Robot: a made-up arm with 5 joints.
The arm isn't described. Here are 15 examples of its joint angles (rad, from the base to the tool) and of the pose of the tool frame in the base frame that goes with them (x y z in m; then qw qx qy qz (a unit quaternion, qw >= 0)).
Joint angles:
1: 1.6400 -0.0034 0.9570 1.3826 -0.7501
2: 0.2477 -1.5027 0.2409 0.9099 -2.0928
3: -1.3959 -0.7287 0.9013 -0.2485 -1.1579
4: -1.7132 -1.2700 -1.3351 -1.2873 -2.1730
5: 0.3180 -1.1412 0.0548 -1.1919 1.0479
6: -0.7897 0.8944 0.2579 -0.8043 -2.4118
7: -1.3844 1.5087 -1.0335 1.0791 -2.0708
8: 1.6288 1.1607 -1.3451 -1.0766 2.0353
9: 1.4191 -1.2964 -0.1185 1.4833 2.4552
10: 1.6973 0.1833 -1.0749 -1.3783 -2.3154
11: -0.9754 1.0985 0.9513 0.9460 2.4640
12: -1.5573 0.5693 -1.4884 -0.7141 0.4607
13: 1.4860 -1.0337 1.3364 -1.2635 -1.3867
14: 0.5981 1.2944 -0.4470 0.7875 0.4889
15: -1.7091 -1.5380 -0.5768 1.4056 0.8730
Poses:
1: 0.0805 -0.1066 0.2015 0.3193 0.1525 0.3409 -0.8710
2: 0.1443 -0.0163 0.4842 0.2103 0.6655 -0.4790 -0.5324
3: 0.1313 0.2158 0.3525 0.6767 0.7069 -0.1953 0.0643
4: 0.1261 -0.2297 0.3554 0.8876 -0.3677 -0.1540 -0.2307
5: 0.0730 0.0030 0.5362 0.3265 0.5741 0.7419 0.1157
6: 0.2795 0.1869 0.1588 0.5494 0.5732 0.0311 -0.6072
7: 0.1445 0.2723 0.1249 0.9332 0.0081 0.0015 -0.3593
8: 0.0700 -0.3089 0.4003 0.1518 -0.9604 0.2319 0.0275
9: 0.0948 -0.0454 0.4772 0.6436 -0.6430 0.2289 0.3464
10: 0.0720 -0.1248 0.5493 0.1520 0.3075 -0.8878 0.3069
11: 0.0917 -0.0029 0.1530 0.0940 -0.4310 -0.4915 -0.7509
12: 0.0957 0.1956 0.5468 0.0173 -0.5416 0.8401 0.0260
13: 0.1015 -0.1604 0.3692 0.0330 -0.0241 -0.9535 -0.2985
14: 0.2874 -0.1373 0.0997 0.9964 0.0159 0.0278 -0.0788
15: 0.1046 -0.0827 0.4835 0.1250 0.3890 -0.8212 0.3984
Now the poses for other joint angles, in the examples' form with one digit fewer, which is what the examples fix.
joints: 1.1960 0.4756 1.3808 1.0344 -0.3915
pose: 0.087 0.002 0.187 0.540 0.226 0.570 -0.577
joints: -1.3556 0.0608 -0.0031 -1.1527 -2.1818
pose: 0.148 0.251 0.436 0.213 0.948 0.214 -0.100
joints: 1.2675 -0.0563 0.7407 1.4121 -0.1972
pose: 0.131 -0.139 0.221 0.702 0.127 0.227 -0.663
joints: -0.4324 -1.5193 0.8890 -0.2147 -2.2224
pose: 0.196 0.046 0.459 0.215 0.913 -0.203 -0.282
